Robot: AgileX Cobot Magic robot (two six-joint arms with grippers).
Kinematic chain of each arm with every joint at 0, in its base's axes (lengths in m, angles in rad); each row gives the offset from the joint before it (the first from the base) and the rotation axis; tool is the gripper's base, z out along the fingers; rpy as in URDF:
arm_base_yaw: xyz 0 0 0.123 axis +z
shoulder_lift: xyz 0 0 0 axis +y
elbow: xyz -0.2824 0 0.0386 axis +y
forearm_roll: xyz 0.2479 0 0.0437 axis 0.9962 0 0.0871
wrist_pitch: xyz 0 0 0 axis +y
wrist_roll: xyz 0.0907 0 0.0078 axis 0.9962 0 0.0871
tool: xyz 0 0 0 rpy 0 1.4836 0
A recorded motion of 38 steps. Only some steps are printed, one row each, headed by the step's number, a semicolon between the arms.
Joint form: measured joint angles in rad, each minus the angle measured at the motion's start. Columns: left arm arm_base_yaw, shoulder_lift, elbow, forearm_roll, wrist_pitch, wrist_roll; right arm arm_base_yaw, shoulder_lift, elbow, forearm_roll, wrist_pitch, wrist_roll.
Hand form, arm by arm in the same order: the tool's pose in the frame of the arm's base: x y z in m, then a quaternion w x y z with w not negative. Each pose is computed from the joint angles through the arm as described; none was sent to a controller.
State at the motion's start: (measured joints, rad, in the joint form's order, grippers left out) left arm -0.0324 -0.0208 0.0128 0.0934 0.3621 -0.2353; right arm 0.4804 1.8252 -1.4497 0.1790 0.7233 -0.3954
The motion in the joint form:
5: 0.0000 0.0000 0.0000 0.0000 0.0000 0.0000; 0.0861 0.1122 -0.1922 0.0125 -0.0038 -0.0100
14: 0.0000 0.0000 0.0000 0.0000 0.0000 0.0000; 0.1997 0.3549 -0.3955 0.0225 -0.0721 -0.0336
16: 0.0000 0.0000 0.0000 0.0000 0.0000 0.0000; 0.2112 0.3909 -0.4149 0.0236 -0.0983 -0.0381
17: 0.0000 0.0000 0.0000 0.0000 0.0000 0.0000; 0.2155 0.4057 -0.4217 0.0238 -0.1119 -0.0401
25: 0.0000 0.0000 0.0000 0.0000 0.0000 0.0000; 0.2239 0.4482 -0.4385 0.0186 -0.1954 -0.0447
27: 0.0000 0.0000 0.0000 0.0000 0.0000 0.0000; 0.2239 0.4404 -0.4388 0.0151 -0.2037 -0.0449
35: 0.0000 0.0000 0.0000 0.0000 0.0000 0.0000; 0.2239 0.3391 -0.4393 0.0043 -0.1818 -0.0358
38: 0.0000 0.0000 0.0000 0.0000 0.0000 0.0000; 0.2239 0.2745 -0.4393 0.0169 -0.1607 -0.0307
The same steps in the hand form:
5: 0.0522 0.0013 0.1774 0.60594 -0.05587 0.79245 -0.04160; 0.3667 0.2468 0.2706 0.30688 -0.39837 0.85765 0.10754
14: 0.0522 0.0013 0.1774 0.60594 -0.05587 0.79245 -0.04160; 0.3807 0.3222 0.2220 0.31490 -0.44748 0.82773 0.12434
16: 0.0522 0.0013 0.1774 0.60594 -0.05587 0.79245 -0.04160; 0.3829 0.3310 0.2113 0.31901 -0.45145 0.82385 0.12527
17: 0.0522 0.0013 0.1774 0.60594 -0.05587 0.79245 -0.04160; 0.3839 0.3344 0.2067 0.32153 -0.45273 0.82214 0.12543
25: 0.0522 0.0013 0.1774 0.60594 -0.05587 0.79245 -0.04160; 0.3904 0.3436 0.1948 0.34879 -0.45037 0.81244 0.12431
27: 0.0522 0.0013 0.1774 0.60594 -0.05587 0.79245 -0.04160; 0.3906 0.3433 0.1994 0.35656 -0.44982 0.80942 0.12392
35: 0.0522 0.0013 0.1774 0.60594 -0.05587 0.79245 -0.04160; 0.3818 0.3357 0.2502 0.39259 -0.44469 0.79454 0.12973
38: 0.0522 0.0013 0.1774 0.60594 -0.05587 0.79245 -0.04160; 0.3733 0.3296 0.2814 0.41045 -0.43744 0.78762 0.14082

